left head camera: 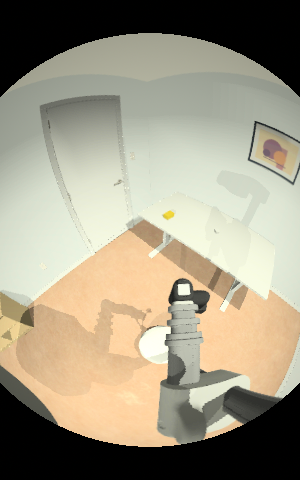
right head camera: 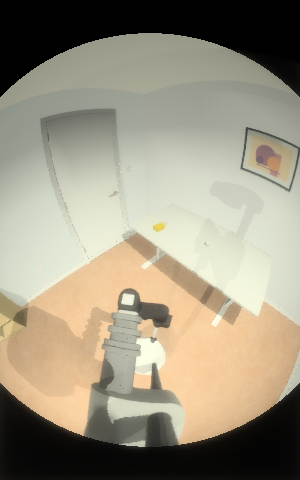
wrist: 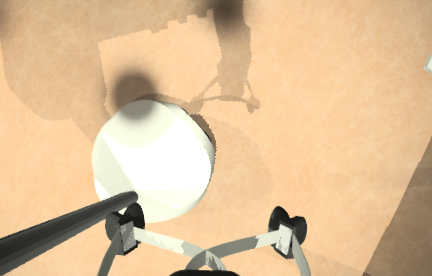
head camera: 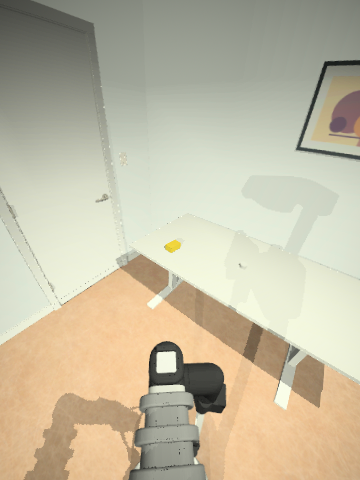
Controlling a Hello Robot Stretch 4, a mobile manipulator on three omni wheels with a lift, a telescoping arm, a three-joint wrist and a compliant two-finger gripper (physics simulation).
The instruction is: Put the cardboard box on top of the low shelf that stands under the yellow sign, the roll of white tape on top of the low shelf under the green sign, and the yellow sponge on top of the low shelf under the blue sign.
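Where they show: gripper, fingertip midpoint: (wrist: 206, 221) (head camera: 195, 418); robot's base, origin of the base link: (left head camera: 159, 343) (right head camera: 144, 354) (wrist: 161, 160).
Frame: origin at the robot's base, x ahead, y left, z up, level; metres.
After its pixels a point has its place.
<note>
The yellow sponge (head camera: 173, 246) @(z 0.737, x 1.158, y -0.057 m) (left head camera: 168, 215) @(z 0.730, x 1.157, y -0.054 m) (right head camera: 159, 227) @(z 0.728, x 1.160, y -0.067 m) lies on the white table (head camera: 210, 260) @(z 0.692, x 1.048, y -0.319 m) (left head camera: 195, 220) @(z 0.692, x 1.138, y -0.346 m) (right head camera: 185, 225) @(z 0.692, x 1.267, y -0.357 m) near its left end. A small white thing (head camera: 242, 265) @(z 0.714, x 0.966, y -0.523 m) (left head camera: 216, 231) @(z 0.709, x 0.962, y -0.529 m) (right head camera: 206, 244) @(z 0.707, x 0.958, y -0.526 m) lies farther right on the table; it may be the roll of white tape, but it is too small to tell. My gripper (wrist: 206, 221) @(z 0.791, x 0.206, y -0.087 m) is open and empty, pointing down over the floor beside the white base, short of the table. The cardboard box and the coloured signs do not show in these views.
A closed door (head camera: 60, 150) @(z 1.324, x 1.527, y 0.757 m) (left head camera: 90, 170) @(z 1.170, x 1.463, y 0.813 m) (right head camera: 85, 180) @(z 1.189, x 1.458, y 0.818 m) is left of the table. The table's legs (head camera: 287, 380) (left head camera: 231, 295) stand on the floor. Part of a wooden shelf (left head camera: 12, 325) @(z 0.303, x -0.340, y 1.858 m) (right head camera: 10, 320) @(z 0.053, x -0.320, y 2.116 m) shows at the far left. A framed picture (head camera: 345, 107) @(z 1.655, x 1.181, y -0.973 m) hangs on the wall.
</note>
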